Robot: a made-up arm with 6 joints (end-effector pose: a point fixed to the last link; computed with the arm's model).
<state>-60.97 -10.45 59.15 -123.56 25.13 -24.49</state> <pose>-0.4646 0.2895 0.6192 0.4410 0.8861 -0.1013 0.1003</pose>
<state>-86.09 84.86 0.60 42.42 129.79 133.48</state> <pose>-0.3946 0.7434 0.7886 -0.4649 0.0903 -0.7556 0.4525</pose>
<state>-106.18 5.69 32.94 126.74 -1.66 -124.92</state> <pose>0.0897 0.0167 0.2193 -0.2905 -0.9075 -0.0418 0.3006</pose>
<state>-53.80 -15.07 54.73 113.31 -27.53 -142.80</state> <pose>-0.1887 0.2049 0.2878 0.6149 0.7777 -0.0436 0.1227</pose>
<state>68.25 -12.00 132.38 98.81 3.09 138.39</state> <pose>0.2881 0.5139 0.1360 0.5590 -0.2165 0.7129 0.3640</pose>
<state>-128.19 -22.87 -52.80 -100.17 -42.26 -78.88</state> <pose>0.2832 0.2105 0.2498 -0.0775 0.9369 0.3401 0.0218</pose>
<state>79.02 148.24 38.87 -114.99 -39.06 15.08</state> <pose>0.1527 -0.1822 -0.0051 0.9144 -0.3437 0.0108 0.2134</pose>
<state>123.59 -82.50 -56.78 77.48 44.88 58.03</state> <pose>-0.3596 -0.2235 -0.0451 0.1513 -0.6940 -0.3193 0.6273</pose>
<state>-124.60 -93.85 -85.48 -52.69 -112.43 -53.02</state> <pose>-0.2585 0.2290 0.2502 -0.1665 -0.7521 -0.2928 0.5665</pose>
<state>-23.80 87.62 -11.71 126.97 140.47 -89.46</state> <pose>-0.5988 0.5060 0.8668 -0.8768 -0.3542 -0.0513 0.3213</pose>
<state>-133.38 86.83 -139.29 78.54 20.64 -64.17</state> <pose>0.7052 0.4421 0.2499 0.7779 -0.5230 0.2926 0.1889</pose>
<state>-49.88 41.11 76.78 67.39 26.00 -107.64</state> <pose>-0.2424 0.6911 0.0789 0.1133 -0.4862 -0.7775 0.3824</pose>
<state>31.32 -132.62 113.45 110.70 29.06 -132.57</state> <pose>0.0020 -0.1906 -0.1150 0.5178 -0.3249 -0.0172 0.7912</pose>
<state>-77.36 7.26 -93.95 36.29 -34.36 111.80</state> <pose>0.3137 0.5131 0.3514 -0.8524 0.4282 -0.0750 0.2906</pose>
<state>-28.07 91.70 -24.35 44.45 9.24 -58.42</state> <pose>0.1102 0.2677 0.1446 0.6308 -0.4745 0.4152 0.4523</pose>
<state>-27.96 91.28 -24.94 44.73 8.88 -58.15</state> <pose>0.1143 0.2647 0.1520 0.6240 -0.4810 0.4189 0.4514</pose>
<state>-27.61 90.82 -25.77 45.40 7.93 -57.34</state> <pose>0.1196 0.2584 0.1672 0.6112 -0.4928 0.4268 0.4488</pose>
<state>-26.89 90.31 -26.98 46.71 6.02 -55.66</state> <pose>0.1253 0.2466 0.1952 0.5887 -0.5127 0.4406 0.4433</pose>
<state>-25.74 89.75 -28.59 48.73 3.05 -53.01</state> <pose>0.1280 0.2280 0.2365 0.5544 -0.5411 0.4590 0.4349</pose>
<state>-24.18 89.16 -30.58 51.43 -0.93 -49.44</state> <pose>0.1225 0.2018 0.2884 0.5083 -0.5771 0.4786 0.4238</pose>
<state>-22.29 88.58 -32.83 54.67 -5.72 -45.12</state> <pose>0.1042 0.1686 0.3447 0.4524 -0.6179 0.4947 0.4109</pose>
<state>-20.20 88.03 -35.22 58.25 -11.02 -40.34</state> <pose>0.0714 0.1305 0.3973 0.3909 -0.6603 0.5032 0.3976</pose>
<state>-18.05 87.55 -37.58 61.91 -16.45 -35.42</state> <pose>0.0269 0.0907 0.4389 0.3296 -0.7008 0.5020 0.3850</pose>
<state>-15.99 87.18 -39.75 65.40 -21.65 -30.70</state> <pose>-0.0232 0.0528 0.4657 0.2741 -0.7366 0.4921 0.3743</pose>
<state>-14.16 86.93 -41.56 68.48 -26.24 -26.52</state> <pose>-0.0712 0.0201 0.4782 0.2289 -0.7658 0.4766 0.3661</pose>
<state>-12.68 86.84 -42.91 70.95 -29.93 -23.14</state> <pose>-0.1109 -0.0053 0.4804 0.1961 -0.7873 0.4600 0.3606</pose>
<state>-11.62 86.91 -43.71 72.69 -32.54 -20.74</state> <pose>-0.1385 -0.0230 0.4775 0.1760 -0.8012 0.4463 0.3577</pose>
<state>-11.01 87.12 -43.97 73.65 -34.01 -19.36</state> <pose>-0.1532 -0.0331 0.4739 0.1671 -0.8079 0.4380 0.3571</pose>
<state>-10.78 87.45 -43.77 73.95 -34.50 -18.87</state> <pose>-0.1569 -0.0370 0.4714 0.1669 -0.8090 0.4352 0.3580</pose>
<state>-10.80 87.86 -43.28 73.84 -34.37 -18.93</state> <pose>-0.1536 -0.0371 0.4701 0.1722 -0.8066 0.4361 0.3599</pose>
